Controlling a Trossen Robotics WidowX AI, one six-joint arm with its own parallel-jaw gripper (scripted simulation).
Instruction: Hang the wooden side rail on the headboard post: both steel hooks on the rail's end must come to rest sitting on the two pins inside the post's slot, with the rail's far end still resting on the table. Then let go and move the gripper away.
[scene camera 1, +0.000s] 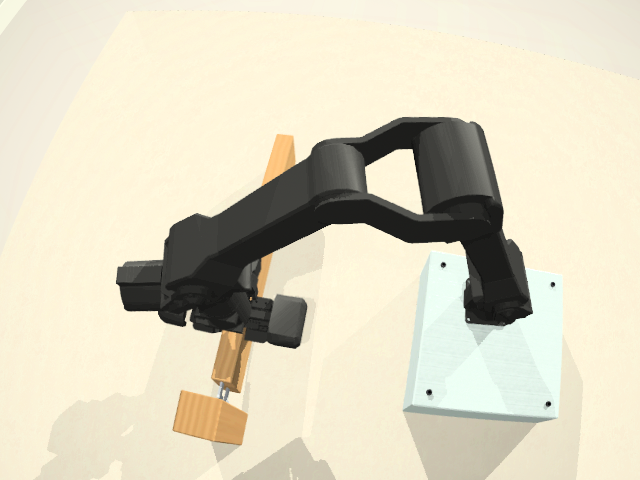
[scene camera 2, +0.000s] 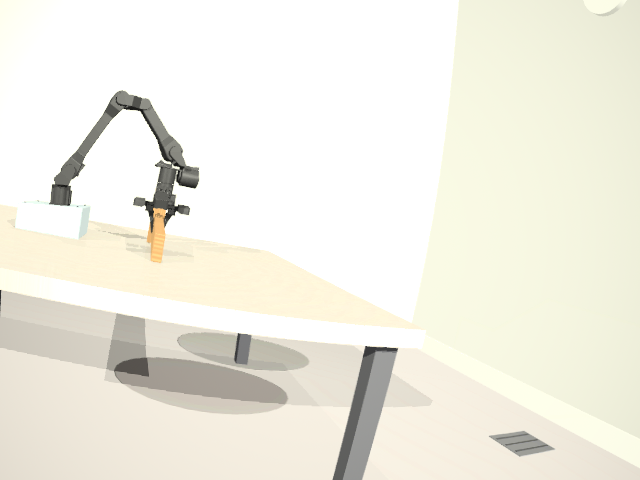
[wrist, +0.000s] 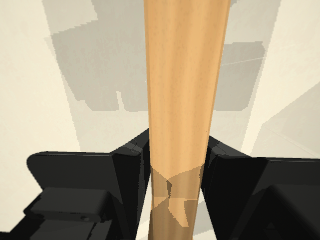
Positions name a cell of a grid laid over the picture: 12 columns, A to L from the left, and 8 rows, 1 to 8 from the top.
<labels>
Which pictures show my gripper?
Scene camera 1, scene camera 2 and the wrist view: all of them.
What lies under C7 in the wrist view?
My gripper.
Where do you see my gripper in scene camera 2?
At C4
</labels>
